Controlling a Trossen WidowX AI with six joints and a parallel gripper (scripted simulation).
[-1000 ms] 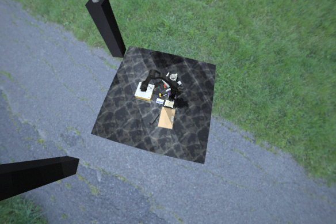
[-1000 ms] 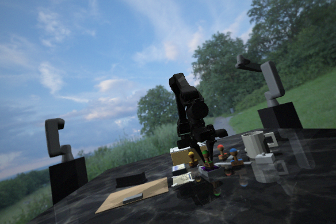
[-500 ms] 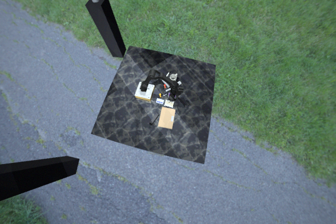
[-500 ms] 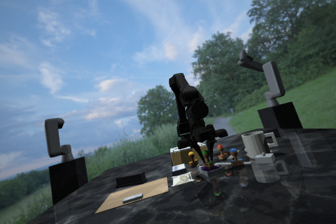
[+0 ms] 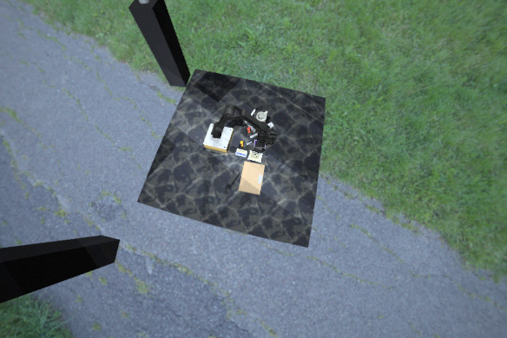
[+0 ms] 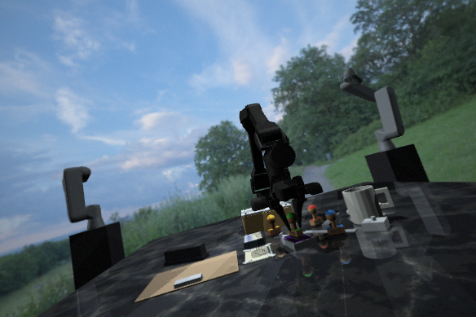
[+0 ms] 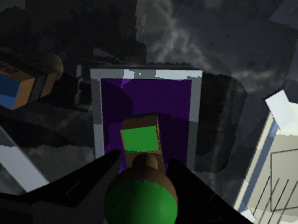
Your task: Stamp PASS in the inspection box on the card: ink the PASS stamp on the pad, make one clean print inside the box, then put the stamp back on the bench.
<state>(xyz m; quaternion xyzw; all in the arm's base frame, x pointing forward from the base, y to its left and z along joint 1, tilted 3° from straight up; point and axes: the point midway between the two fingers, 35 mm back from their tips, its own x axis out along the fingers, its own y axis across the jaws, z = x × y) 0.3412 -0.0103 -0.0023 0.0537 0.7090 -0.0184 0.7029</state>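
My gripper tip is right at the green-knobbed stamp. Also, from my gripper tip: purple ink pad 30 mm below; then pale card 110 mm to the right, 40 mm below, 20 mm behind; then blue-knobbed stamp 90 mm to the left, 30 mm ahead, 20 mm below.
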